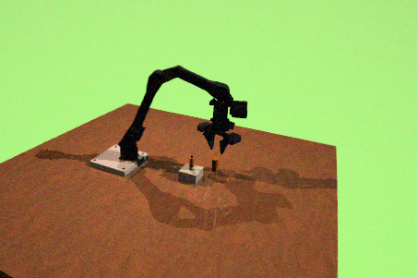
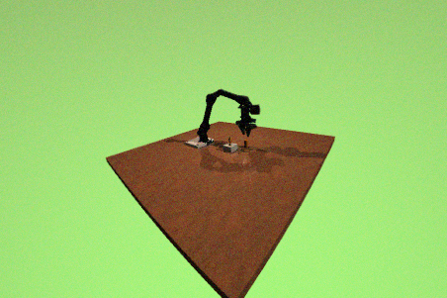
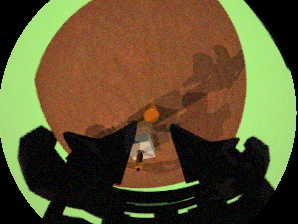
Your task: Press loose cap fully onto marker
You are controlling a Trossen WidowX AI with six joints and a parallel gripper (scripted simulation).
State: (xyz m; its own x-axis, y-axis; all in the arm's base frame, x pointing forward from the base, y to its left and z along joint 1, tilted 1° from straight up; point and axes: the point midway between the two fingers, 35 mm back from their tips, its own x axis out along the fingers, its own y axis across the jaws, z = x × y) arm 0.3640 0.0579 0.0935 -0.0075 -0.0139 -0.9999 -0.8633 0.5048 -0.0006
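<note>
Right now my gripper tip is 60 mm above the orange cap. Round my gripper tip: white holder block (80 mm behind, 90 mm to the right, 70 mm below).
</note>
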